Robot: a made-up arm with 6 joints.
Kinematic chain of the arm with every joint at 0, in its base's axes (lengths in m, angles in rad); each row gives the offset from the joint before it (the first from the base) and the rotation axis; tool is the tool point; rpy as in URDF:
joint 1: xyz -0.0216 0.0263 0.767 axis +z
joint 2: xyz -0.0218 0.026 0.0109 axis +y
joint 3: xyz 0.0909 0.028 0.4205 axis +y
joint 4: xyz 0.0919 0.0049 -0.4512 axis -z
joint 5: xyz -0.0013 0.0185 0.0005 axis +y
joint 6: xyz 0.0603 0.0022 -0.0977 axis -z
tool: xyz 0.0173 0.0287 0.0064 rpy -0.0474 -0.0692 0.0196
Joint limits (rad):
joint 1: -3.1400..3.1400
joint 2: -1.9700..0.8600
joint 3: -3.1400..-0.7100
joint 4: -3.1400..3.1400
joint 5: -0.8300..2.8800
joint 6: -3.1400..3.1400
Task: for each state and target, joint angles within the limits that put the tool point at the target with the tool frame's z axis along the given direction. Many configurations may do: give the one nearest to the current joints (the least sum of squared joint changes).
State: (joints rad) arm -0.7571 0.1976 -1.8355 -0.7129 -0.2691 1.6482
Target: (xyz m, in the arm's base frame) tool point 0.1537 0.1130 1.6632 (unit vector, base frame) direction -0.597 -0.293 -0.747
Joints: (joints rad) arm -0.6765 -0.2985 -2.3004 -1.4187 -0.7324 1.9012
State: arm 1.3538 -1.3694 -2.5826 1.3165 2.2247 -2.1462
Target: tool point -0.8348 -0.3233 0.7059 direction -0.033 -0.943 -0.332
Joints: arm 0.5762 -1.7695 -2.9697 1.0807 2.1588 -2.1136
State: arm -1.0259 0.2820 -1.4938 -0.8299 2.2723 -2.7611
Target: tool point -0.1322 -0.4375 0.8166 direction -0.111 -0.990 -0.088
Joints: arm -1.8649 0.3611 -1.0362 -0.3445 2.2752 -2.7431
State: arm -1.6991 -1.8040 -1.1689 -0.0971 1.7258 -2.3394
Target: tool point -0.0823 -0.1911 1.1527 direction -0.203 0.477 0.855
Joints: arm -2.3196 -0.8980 -0.7201 0.4190 1.3772 -2.4129
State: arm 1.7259 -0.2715 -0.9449 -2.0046 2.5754 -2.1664
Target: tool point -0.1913 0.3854 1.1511 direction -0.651 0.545 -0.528
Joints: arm 2.0141 -0.1444 -0.9901 -2.1956 2.7483 -2.2211
